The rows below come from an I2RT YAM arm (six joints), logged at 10 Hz.
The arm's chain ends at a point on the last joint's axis. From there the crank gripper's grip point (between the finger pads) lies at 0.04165 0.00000 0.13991 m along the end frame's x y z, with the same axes.
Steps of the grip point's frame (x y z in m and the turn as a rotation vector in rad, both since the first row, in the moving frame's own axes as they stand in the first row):
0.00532 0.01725 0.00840 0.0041 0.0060 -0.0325
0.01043 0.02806 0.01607 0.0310 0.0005 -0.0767
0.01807 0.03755 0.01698 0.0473 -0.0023 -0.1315
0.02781 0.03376 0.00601 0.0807 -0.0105 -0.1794
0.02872 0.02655 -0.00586 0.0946 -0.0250 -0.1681
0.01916 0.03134 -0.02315 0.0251 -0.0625 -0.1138
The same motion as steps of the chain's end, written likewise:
0.00451 0.01919 0.00866 0.0041 0.0060 -0.0325
0.01065 0.03559 0.01621 0.0310 0.0005 -0.0767
0.01918 0.04959 0.01717 0.0473 -0.0023 -0.1315
0.03095 0.05229 0.00634 0.0807 -0.0105 -0.1794
0.03390 0.04642 -0.00590 0.0946 -0.0250 -0.1681
0.02843 0.03910 -0.02537 0.0251 -0.0625 -0.1138

